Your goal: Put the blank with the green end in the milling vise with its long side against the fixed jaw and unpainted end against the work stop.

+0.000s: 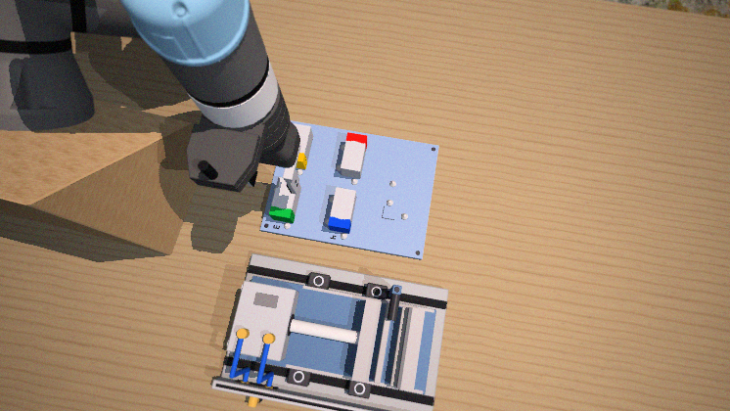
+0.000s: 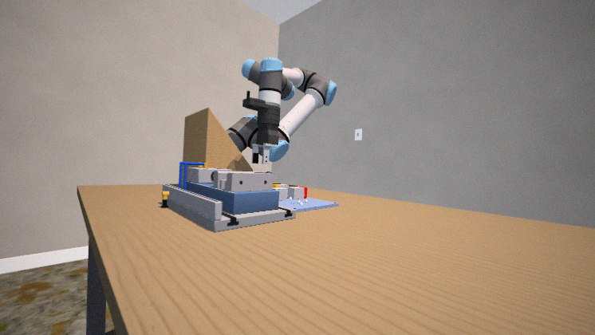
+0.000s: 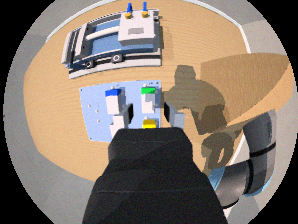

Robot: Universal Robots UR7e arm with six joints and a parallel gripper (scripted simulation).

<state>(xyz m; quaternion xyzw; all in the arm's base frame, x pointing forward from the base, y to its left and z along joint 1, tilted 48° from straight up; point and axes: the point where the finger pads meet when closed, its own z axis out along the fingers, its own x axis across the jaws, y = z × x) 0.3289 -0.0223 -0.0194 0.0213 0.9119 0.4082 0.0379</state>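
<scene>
My gripper is now 110 mm above the green-ended blank. The rest, counted from my hand: yellow-ended blank 90 mm to the left, 110 mm below; blue-ended blank 90 mm ahead, 110 mm below; light blue plate 100 mm ahead, 50 mm to the left, 130 mm below.
</scene>
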